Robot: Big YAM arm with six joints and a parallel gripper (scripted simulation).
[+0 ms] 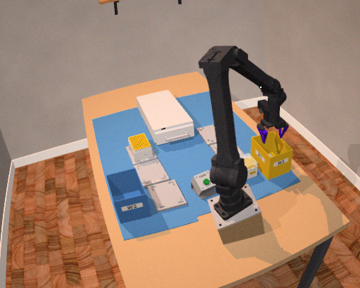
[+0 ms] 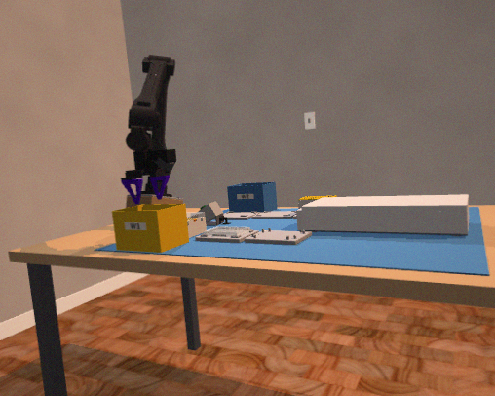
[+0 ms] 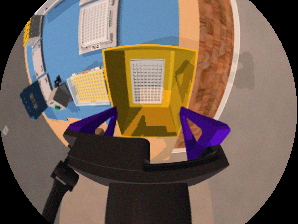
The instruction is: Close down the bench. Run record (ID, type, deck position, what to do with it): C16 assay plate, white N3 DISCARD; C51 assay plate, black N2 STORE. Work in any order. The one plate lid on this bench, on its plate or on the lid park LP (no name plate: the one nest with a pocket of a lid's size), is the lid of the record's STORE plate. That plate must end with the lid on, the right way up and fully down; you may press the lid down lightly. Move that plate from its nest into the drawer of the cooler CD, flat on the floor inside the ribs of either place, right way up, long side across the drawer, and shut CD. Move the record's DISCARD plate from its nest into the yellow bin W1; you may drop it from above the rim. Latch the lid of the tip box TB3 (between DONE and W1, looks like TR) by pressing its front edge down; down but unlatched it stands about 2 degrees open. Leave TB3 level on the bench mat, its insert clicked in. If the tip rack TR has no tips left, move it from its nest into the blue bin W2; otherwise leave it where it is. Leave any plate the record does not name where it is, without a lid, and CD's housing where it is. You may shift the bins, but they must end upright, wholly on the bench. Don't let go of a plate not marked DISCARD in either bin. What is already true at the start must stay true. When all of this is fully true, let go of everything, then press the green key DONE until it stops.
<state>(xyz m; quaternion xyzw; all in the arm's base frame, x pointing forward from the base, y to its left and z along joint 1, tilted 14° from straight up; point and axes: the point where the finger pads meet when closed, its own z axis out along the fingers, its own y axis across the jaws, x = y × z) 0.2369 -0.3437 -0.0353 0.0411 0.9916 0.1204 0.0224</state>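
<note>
Right now my hand is 48 cm to the right of the tip rack TR, 39 cm short of it and 9 cm above it. Also, from my hand: tip box lid: 15 cm to the left, 9 cm below, 2 cm ahead; then yellow bin W1: 11 cm below; then white assay plate: 13 cm below.
</note>
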